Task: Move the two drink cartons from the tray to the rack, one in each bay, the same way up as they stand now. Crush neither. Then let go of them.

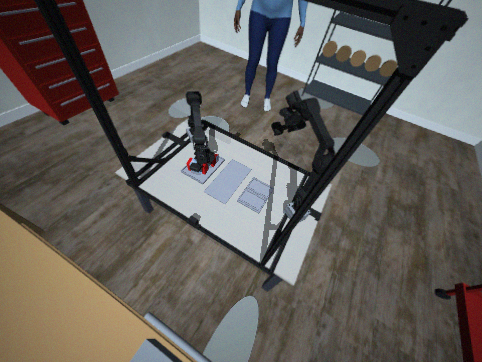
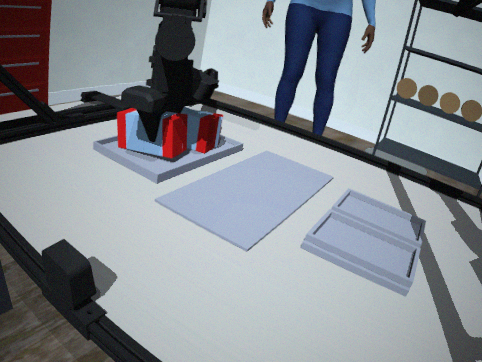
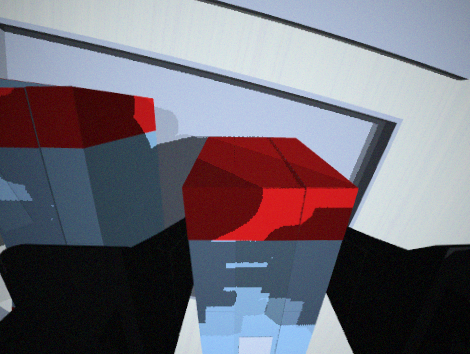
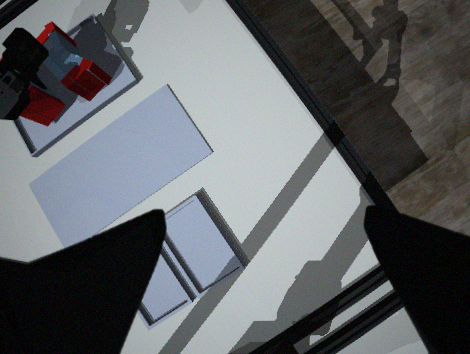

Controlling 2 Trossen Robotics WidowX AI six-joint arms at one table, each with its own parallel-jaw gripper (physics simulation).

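Frame: origin at the left arm's base, x ahead, y left, z up, level; millimetres.
Where they show: left gripper, fingertip midpoint: [image 1: 200,167] [image 2: 160,137] [image 3: 252,216] [image 4: 35,99]; right gripper, fingertip midpoint: [image 1: 281,133] [image 2: 441,9] [image 4: 264,218].
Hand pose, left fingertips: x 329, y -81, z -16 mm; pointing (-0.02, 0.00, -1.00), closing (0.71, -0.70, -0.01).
Observation:
After its pixels a point has its place.
Two light-blue drink cartons with red ends lie on their sides on the grey tray [image 2: 168,169] @(x 393, y -78, z -51 mm) [image 1: 204,177] @(x 390, y -79, z -49 mm) [image 3: 269,105] @(x 380, y -45, z -50 mm) at the table's back left. My left gripper [image 2: 153,133] @(x 329, y -81, z -16 mm) [image 1: 198,163] @(x 329, y -81, z -16 mm) [image 3: 252,216] @(x 329, y -81, z -16 mm) comes straight down and is shut on the nearer carton [image 2: 175,136] @(x 369, y -65, z 0 mm) [image 3: 269,211] @(x 349, y -62, z 29 mm) at its middle, holding it just above the tray floor. The other carton [image 2: 209,131] @(x 326, y 15, z -5 mm) [image 3: 111,175] @(x 306, y -13, z 5 mm) [image 1: 214,160] @(x 321, y 20, z 5 mm) [image 4: 86,79] @(x 308, y 33, z -1 mm) lies beside it on the tray. The two-bay rack [image 2: 347,262] @(x 687, y 74, z -46 mm) [image 1: 255,194] @(x 643, y 162, z -38 mm) [image 4: 177,260] @(x 633, y 183, z -37 mm) is empty. My right gripper [image 1: 277,128] @(x 528, y 319, z 319 mm) [image 4: 264,218] @(x 528, y 319, z 319 mm) is open and empty, high above the table's back right.
A flat grey mat [image 2: 247,194] @(x 490, y 27, z -52 mm) [image 1: 226,181] @(x 472, y 41, z -52 mm) [image 4: 128,151] @(x 433, y 90, z -51 mm) lies between tray and rack. Black frame bars run round the table. A person [image 1: 268,36] stands behind it, beside a shelf unit [image 1: 340,95]. A red cabinet [image 1: 103,72] stands far left.

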